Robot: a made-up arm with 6 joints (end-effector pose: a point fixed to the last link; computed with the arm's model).
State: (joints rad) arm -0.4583 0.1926 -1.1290 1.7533 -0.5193 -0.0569
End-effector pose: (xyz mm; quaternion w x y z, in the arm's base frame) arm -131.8 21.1 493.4 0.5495 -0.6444 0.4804 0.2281
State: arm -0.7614 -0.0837 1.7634 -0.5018 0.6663 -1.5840
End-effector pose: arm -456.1 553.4 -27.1 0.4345 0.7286 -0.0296 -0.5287
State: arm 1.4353 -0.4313 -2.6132 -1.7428 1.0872 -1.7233
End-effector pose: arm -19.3 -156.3 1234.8 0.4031 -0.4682 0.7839 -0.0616
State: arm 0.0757 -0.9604 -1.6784 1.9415 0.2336 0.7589
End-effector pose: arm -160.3 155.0 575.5 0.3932 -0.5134 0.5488 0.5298
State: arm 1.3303 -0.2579 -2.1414 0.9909 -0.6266 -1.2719
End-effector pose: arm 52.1 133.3 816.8 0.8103 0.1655 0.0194 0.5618
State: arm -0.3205 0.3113 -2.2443 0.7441 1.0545 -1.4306
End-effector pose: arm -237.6 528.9 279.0 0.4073 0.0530 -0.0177 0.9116
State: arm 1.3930 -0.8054 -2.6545 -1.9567 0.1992 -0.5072
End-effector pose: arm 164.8 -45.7 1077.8 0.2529 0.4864 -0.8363 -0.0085
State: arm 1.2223 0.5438 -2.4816 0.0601 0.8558 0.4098
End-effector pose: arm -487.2 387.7 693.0 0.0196 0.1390 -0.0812 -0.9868
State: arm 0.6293 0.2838 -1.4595 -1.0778 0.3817 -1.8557
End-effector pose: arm -126.1 169.6 704.7 0.2541 0.8073 -0.5321 0.0236
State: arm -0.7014 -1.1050 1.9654 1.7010 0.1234 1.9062
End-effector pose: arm -854.2 288.5 185.3 0.6883 0.4953 0.4161 -0.3282
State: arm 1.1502 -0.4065 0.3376 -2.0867 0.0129 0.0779
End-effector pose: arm -707.9 335.4 826.3 0.5255 0.4934 0.3943 -0.5700
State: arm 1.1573 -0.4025 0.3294 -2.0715 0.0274 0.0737
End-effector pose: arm -705.4 331.8 821.7 0.5305 0.4969 0.3936 -0.5628
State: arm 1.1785 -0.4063 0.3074 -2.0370 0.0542 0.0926
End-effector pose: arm -694.5 335.4 820.1 0.5288 0.5146 0.3999 -0.5437
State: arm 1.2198 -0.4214 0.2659 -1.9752 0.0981 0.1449
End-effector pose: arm -671.0 350.0 822.8 0.5166 0.5513 0.4149 -0.5070
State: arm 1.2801 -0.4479 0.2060 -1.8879 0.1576 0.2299
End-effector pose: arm -634.3 375.7 830.1 0.4931 0.6035 0.4347 -0.4514
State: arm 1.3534 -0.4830 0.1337 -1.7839 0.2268 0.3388
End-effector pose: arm -587.2 408.9 840.7 0.4609 0.6618 0.4527 -0.3803
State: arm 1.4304 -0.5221 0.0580 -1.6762 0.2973 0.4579
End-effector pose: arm -535.4 443.7 852.1 0.4257 0.7158 0.4642 -0.3016
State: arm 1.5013 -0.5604 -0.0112 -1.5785 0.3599 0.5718
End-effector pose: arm -486.4 474.5 861.8 0.3934 0.7580 0.4686 -0.2260
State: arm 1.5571 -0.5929 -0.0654 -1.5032 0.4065 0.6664
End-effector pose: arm -447.3 497.8 868.9 0.3682 0.7859 0.4687 -0.1648
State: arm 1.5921 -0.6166 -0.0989 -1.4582 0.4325 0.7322
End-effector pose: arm -422.4 512.4 874.1 0.3511 0.8013 0.4678 -0.1257
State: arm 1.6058 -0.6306 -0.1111 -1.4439 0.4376 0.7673
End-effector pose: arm -412.2 519.4 879.1 0.3409 0.8077 0.4683 -0.1102
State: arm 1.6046 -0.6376 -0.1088 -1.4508 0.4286 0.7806
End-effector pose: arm -411.9 521.5 884.3 0.3353 0.8089 0.4701 -0.1113
